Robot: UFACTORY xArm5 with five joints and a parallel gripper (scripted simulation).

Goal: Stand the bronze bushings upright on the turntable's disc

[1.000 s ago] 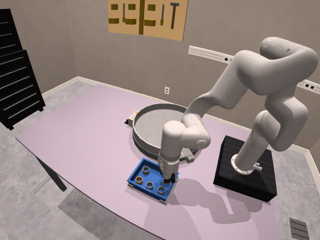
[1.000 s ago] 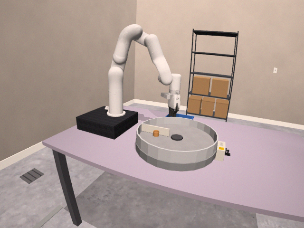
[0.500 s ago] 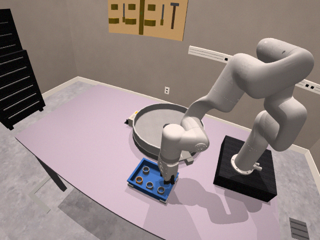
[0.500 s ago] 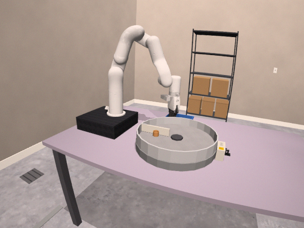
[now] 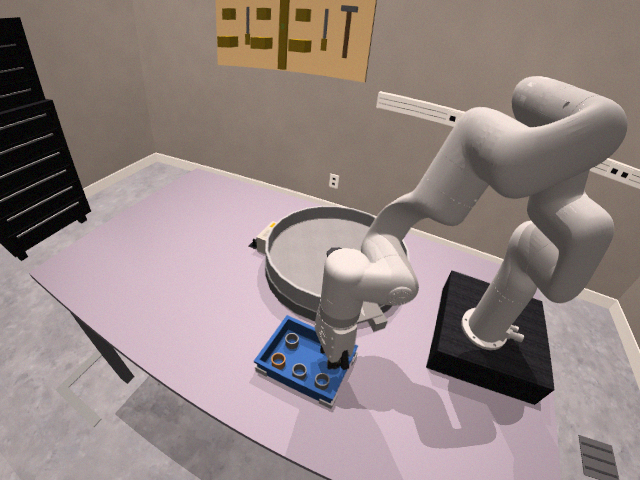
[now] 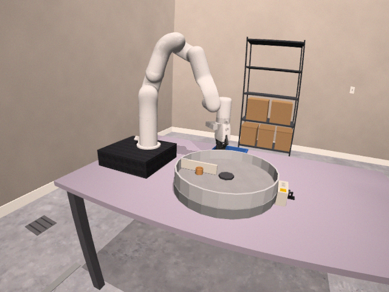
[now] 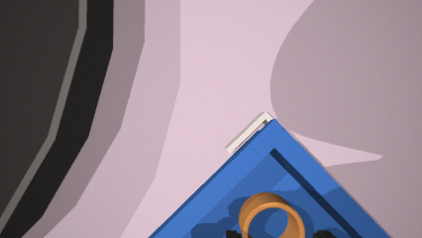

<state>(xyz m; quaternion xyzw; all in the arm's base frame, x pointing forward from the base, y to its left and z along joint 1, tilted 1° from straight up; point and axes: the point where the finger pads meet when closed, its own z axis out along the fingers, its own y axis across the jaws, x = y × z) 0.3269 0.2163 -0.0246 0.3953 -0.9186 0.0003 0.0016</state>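
The blue crate is 5 cm ahead of my hand, 3 cm below it and 2 cm to the left of it. The rest, counted from my hand: turntable disc 31 cm to the right, 12 cm ahead.
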